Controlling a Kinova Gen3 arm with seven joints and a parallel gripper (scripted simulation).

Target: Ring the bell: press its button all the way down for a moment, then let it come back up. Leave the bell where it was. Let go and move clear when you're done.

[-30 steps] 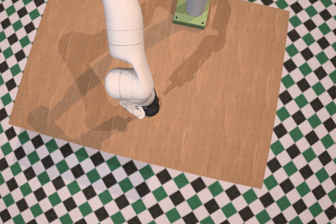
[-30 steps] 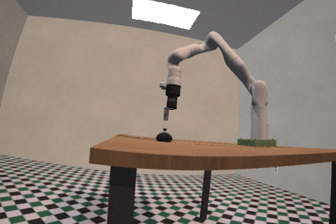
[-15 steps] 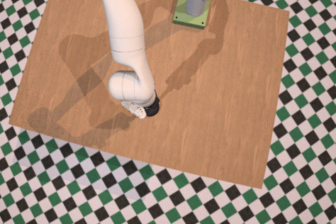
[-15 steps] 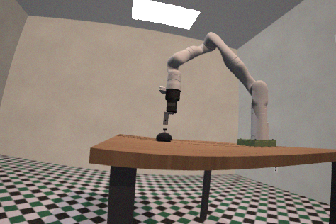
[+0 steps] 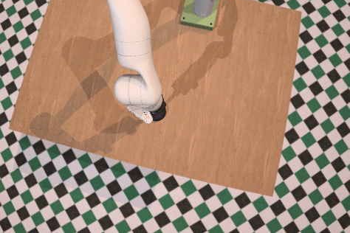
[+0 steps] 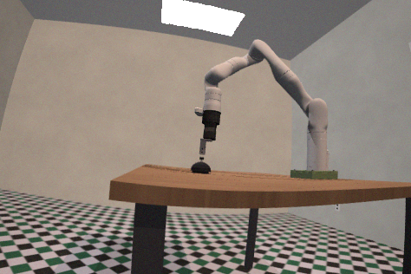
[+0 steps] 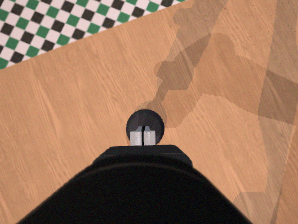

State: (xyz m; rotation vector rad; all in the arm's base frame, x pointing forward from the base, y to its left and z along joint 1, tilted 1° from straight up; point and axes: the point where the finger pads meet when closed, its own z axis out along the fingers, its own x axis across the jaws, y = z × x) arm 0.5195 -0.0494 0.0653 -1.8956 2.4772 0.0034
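My gripper is now 40 mm above the bell button. The rest, counted from my hand: bell 60 mm below.
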